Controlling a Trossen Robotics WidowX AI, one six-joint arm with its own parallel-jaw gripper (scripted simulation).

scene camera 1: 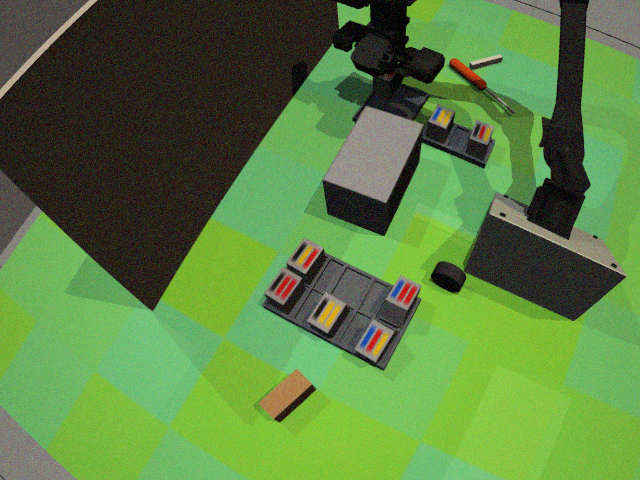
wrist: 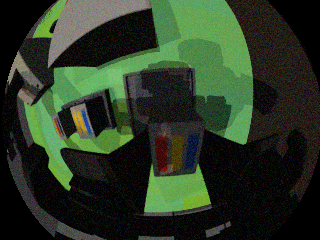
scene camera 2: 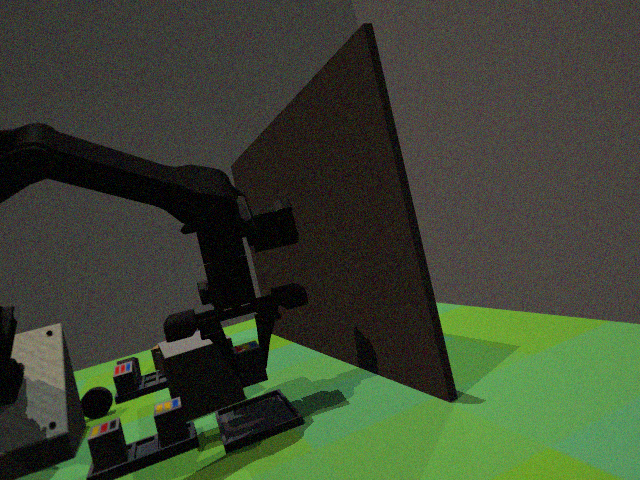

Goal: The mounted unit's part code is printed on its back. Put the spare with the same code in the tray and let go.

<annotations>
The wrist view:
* my gripper: 171, 130
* spare: 176, 132, held by my gripper
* tray: 142, 89
</annotations>
